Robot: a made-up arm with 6 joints.
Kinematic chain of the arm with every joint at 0, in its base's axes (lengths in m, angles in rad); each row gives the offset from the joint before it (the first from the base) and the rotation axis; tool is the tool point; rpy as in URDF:
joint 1: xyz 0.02 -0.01 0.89 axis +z
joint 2: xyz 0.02 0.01 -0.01 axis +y
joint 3: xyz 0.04 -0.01 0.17 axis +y
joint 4: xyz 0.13 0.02 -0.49 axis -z
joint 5: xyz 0 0 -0.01 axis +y
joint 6: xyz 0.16 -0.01 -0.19 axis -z
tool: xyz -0.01 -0.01 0 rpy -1.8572 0.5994 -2.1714
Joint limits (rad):
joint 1: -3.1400..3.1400
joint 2: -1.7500..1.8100
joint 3: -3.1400..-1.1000
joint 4: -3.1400..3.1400
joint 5: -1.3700..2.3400
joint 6: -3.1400..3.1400
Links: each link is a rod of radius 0.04 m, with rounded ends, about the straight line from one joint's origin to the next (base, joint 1, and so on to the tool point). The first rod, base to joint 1, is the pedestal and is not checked.
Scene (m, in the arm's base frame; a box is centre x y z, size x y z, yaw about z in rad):
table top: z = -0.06
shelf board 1: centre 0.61 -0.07 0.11 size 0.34 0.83 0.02 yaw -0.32
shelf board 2: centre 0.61 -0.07 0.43 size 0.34 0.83 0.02 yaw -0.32
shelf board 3: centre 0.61 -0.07 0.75 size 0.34 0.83 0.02 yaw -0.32
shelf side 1: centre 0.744 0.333 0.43 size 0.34 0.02 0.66 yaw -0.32
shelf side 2: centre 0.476 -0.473 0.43 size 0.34 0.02 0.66 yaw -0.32
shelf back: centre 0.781 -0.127 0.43 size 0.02 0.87 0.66 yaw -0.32
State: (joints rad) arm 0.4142 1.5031 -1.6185 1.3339 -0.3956 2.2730
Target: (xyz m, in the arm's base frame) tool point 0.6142 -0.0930 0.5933
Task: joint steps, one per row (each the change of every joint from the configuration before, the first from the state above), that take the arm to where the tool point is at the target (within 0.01 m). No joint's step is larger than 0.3 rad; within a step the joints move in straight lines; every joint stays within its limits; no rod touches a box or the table.
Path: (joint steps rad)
1: 0.2171 -0.0038 0.1154 0.0766 -0.0576 -0.0111
2: 0.2170 -0.0038 0.1155 0.0766 -0.0577 -0.0110
3: 0.2171 -0.0038 0.1154 0.0765 -0.0576 -0.0111
4: -0.1688 -0.2131 0.0574 0.2147 -0.2672 0.0421
5: -0.1689 -0.2131 0.0574 0.2147 -0.2671 0.0420
6: -0.1688 -0.2131 0.0574 0.2146 -0.2672 0.0421
7: -0.1046 0.0866 -0.1810 -0.2346 0.1205 -0.0228
8: -0.1045 0.0865 -0.1810 -0.2347 0.1205 -0.0227
9: -0.1046 0.0865 -0.1810 -0.2347 0.1205 -0.0228

